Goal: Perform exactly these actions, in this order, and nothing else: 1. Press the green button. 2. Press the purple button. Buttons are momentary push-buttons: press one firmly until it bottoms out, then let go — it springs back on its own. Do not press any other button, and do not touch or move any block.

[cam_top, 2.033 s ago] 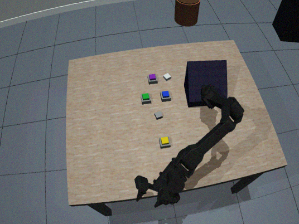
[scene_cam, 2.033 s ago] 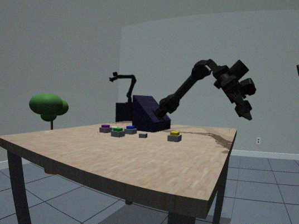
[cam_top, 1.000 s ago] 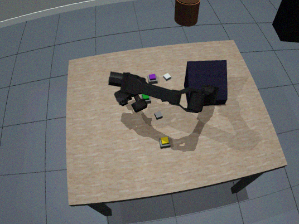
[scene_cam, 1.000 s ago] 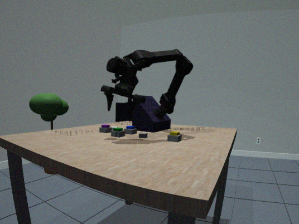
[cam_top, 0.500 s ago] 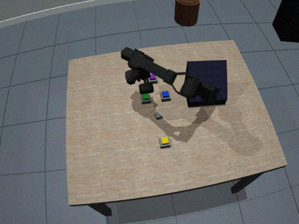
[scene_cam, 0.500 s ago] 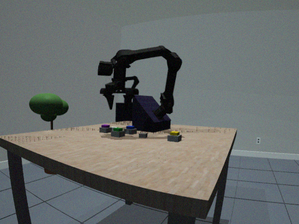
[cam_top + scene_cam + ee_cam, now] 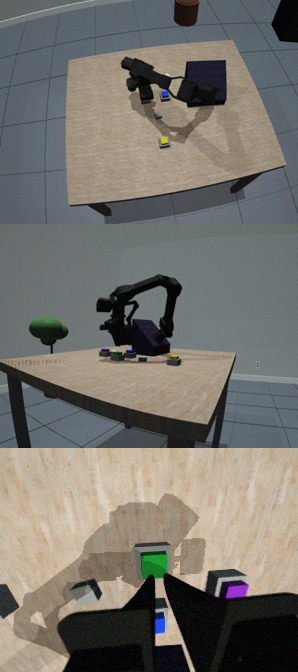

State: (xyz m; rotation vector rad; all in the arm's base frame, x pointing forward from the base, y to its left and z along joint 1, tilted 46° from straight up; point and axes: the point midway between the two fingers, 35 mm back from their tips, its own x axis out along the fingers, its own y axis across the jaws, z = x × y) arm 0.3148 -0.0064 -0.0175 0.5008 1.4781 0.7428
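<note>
My gripper tip is 30 mm above the green button. From my gripper tip the other things lie so: purple button (40 mm behind, 130 mm to the right, 30 mm below); grey block (60 mm behind, 100 mm to the left, 60 mm below); blue button (100 mm behind, 10 mm to the right, 30 mm below).
</note>
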